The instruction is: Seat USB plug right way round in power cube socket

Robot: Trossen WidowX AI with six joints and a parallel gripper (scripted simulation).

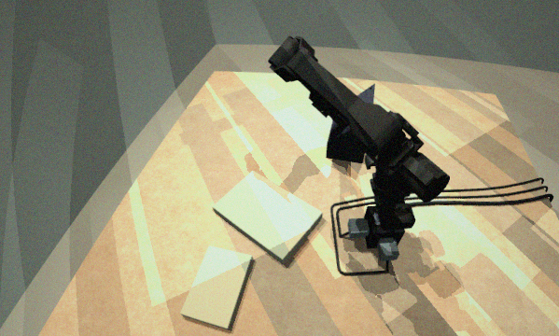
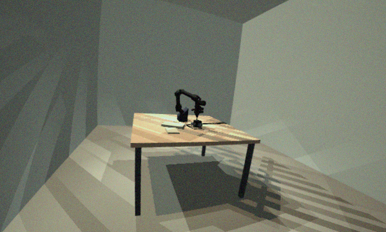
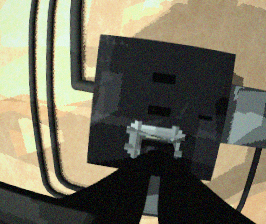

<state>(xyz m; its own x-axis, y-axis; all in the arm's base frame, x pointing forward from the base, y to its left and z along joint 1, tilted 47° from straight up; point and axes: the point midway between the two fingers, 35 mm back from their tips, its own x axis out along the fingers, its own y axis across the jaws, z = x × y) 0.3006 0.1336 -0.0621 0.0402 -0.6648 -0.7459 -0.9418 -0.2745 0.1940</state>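
Now: gripper tip 20 mm above the grey USB plug.
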